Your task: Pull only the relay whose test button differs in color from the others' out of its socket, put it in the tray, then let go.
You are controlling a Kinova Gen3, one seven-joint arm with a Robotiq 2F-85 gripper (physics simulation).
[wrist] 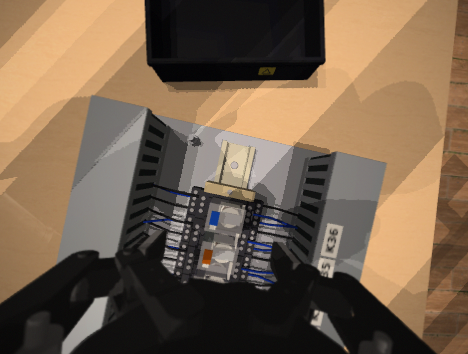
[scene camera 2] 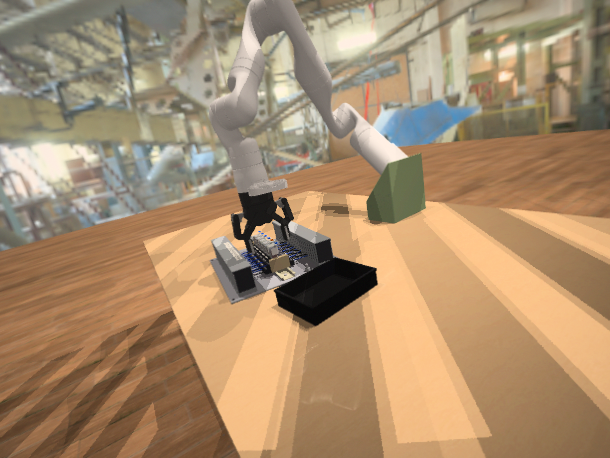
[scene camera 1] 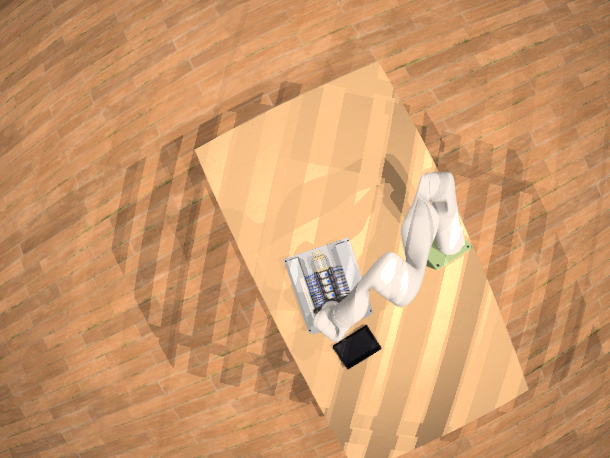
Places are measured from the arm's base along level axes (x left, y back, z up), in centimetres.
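Where they show: gripper, fingertip midpoint: [wrist: 219, 247] [scene camera 2: 270, 246]; arm's base, link origin: [scene camera 2: 399, 172] [scene camera 1: 450, 244].
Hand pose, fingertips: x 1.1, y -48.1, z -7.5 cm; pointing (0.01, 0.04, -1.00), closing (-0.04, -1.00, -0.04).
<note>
Things, the pixels of their top centre, and the offset from my fingertips.
- relay with the orange test button, top centre: [wrist: 217, 259] [scene camera 2: 269, 240] dx -0.2, dy +0.1, dz +1.5 cm
- end relay, top centre: [wrist: 225, 220] [scene camera 2: 273, 243] dx +2.6, dy -0.2, dz +1.3 cm
- black tray, top centre: [scene camera 2: 325, 278] [scene camera 1: 357, 348] dx +21.7, dy +0.5, dz -2.1 cm
- left duct, top centre: [wrist: 78, 297] [scene camera 2: 296, 228] [scene camera 1: 352, 281] dx -4.2, dy +10.2, dz +0.7 cm
- right duct, top centre: [wrist: 320, 341] [scene camera 2: 227, 250] [scene camera 1: 304, 296] dx -6.6, dy -8.6, dz +0.7 cm
- cream end block, top centre: [wrist: 229, 192] [scene camera 2: 278, 257] dx +4.4, dy -0.5, dz -1.6 cm
The relay with the orange test button [wrist: 222, 255] is seated in its socket, second from the cream end block. The end relay [wrist: 230, 218] beside it has a blue button; more blue buttons show along the relay row [scene camera 1: 327, 282] [scene camera 2: 265, 244]. My gripper [scene camera 2: 268, 242] [wrist: 219, 247] is open and empty. Its fingers reach down on either side of the row, around the orange-button relay in the wrist view; contact cannot be told. The gripper body hides the rest of the row there. The black tray [scene camera 1: 356, 346] [scene camera 2: 345, 297] [wrist: 210, 71] is empty, beyond the panel's rail end.
Grey wire ducts stand on both sides of the row, the left duct [wrist: 107, 165] and the right duct [wrist: 350, 200] with labels. Wires run from them to the sockets. The cream end block [scene camera 2: 280, 262] [wrist: 220, 189] faces the tray. The arm's green base [scene camera 1: 436, 261] [scene camera 2: 397, 195] stands at the table edge.
</note>
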